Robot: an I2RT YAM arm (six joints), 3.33 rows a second.
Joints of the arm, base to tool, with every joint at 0 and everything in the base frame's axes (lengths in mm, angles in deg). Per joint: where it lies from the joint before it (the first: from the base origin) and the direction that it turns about. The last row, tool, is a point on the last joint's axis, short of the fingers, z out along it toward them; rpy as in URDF.
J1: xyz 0 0 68 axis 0 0 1
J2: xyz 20 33.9 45.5 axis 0 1 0
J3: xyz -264 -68.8 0 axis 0 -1 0
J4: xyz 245 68.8 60 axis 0 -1 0
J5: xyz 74 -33.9 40.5 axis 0 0 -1
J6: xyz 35.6 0 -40.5 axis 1 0 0
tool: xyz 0 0 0 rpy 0 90 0
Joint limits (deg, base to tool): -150..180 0..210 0..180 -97..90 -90..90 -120..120
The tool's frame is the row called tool.
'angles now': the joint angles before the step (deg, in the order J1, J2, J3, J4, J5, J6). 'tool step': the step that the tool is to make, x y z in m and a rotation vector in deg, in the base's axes. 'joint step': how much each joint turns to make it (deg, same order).
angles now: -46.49, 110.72, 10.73, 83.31, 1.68, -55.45
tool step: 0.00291, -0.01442, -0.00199, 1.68, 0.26, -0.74
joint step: -2.03, 0.30, 3.07, -4.19, -1.51, 0.52
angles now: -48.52, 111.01, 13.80, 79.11, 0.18, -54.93
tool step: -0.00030, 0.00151, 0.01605, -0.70, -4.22, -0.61
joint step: 0.18, -4.90, -0.70, -0.89, 0.00, 2.81
